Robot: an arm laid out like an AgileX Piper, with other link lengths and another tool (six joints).
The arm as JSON. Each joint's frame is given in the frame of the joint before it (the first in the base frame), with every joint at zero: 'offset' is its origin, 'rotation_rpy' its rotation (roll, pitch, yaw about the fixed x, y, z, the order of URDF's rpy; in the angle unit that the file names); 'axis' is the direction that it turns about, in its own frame. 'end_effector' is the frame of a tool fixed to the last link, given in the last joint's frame.
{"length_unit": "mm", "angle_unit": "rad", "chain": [
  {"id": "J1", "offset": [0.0, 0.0, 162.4], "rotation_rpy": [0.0, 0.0, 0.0], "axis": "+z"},
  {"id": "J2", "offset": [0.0, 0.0, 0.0], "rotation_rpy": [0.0, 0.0, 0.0], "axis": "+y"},
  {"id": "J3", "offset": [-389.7, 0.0, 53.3], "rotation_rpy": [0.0, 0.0, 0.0], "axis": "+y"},
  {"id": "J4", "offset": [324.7, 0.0, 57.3], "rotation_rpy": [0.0, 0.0, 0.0], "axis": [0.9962, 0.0, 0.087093]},
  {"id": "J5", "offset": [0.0, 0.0, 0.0], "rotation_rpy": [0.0, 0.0, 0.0], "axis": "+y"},
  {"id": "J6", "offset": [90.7, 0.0, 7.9], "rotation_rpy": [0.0, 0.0, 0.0], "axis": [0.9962, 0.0, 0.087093]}
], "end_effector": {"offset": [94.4, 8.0, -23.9], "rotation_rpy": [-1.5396, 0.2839, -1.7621]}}
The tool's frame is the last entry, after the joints.
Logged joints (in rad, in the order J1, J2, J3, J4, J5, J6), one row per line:
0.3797, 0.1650, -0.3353, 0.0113, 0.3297, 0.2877
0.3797, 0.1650, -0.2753, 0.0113, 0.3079, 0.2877
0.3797, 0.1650, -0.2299, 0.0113, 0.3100, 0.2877
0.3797, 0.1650, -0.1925, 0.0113, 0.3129, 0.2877
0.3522, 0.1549, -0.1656, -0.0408, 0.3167, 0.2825
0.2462, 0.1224, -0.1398, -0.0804, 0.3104, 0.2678
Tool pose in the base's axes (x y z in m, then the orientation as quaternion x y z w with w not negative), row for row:
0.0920, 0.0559, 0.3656, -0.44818, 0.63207, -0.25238, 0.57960
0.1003, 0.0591, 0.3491, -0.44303, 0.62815, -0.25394, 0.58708
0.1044, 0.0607, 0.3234, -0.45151, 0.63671, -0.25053, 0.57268
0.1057, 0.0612, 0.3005, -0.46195, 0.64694, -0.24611, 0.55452
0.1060, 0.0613, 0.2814, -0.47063, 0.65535, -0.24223, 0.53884
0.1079, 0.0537, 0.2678, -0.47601, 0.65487, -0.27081, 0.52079
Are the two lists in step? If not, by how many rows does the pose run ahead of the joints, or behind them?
The pose runs 1 row behind the joints: the pose in row i belongs to the joints in row i - 1.
